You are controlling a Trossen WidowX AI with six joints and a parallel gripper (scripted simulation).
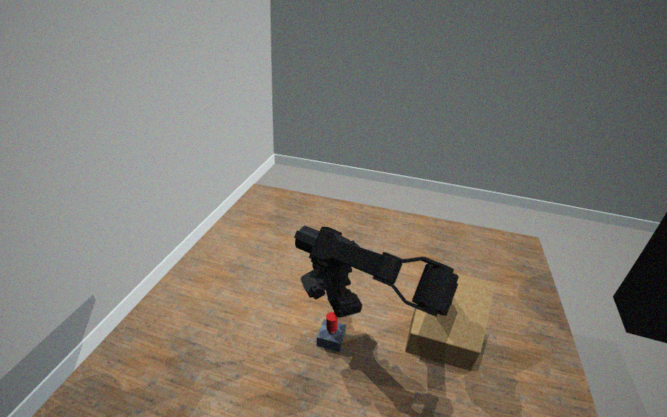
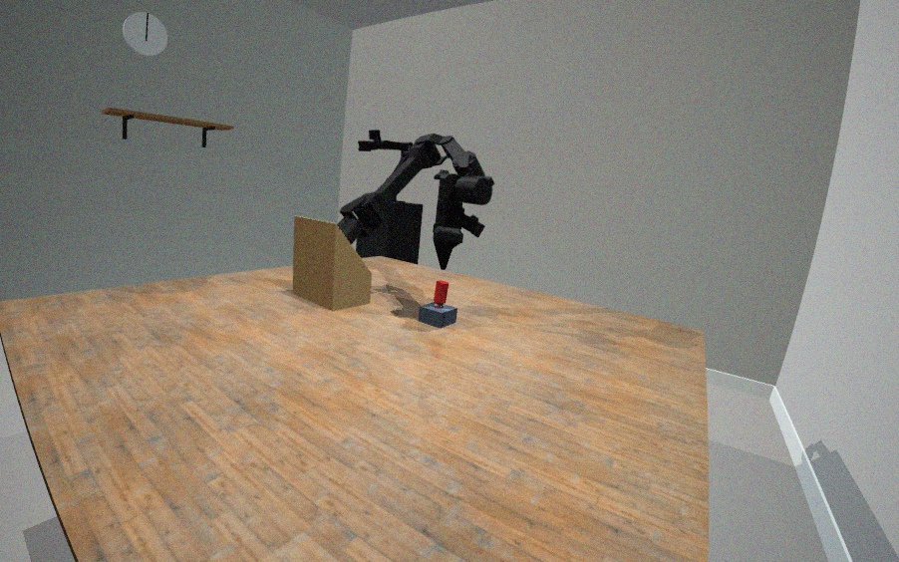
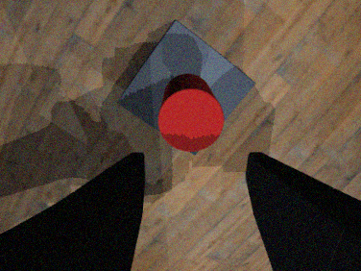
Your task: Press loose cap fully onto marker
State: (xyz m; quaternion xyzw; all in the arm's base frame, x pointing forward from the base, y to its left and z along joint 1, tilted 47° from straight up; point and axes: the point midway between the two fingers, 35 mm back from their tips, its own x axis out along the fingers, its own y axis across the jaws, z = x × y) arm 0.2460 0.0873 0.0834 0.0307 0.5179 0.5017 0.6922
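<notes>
The red cap lies 6 cm below my gripper tip. From my gripper tip the other things lie so: blue-grey holder block 11 cm below.
</notes>
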